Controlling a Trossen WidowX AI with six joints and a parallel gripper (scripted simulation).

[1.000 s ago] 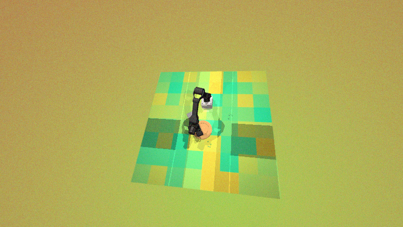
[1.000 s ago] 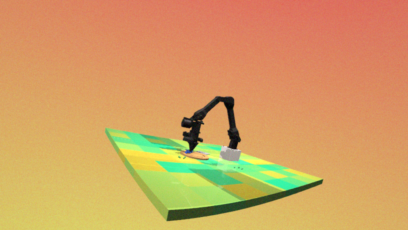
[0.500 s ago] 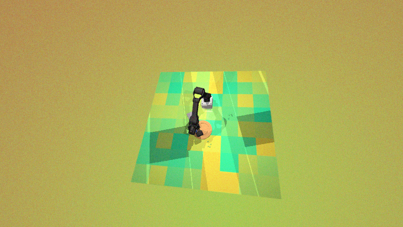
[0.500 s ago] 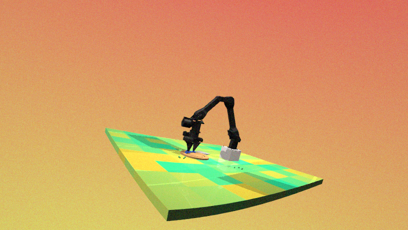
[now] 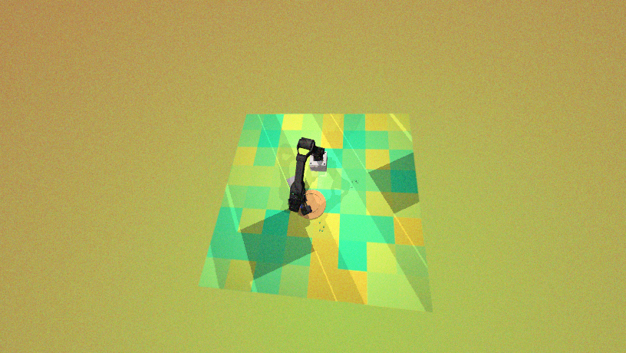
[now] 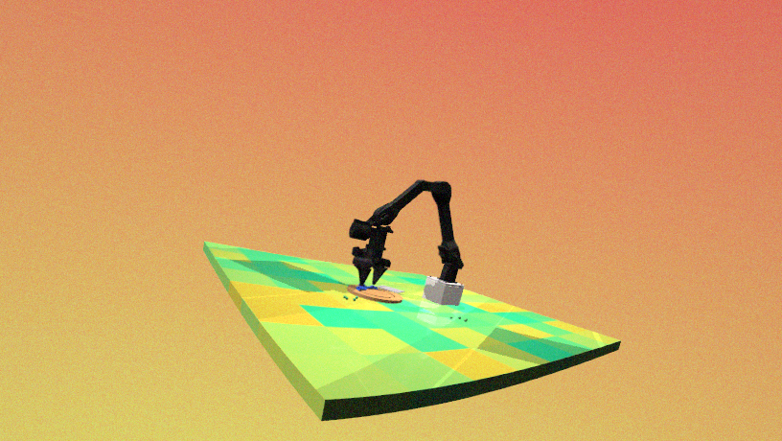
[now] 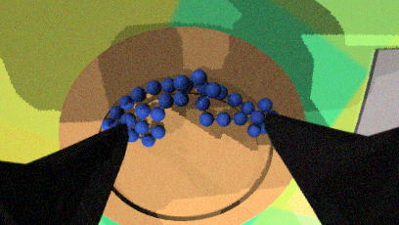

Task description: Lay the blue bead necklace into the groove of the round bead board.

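Now: gripper tip 10 mm past the round bead board, 40 mm to the right of it and 20 mm above it. Round my gripper tip: flat grey piece 180 mm behind, 60 mm to the right, 30 mm below.
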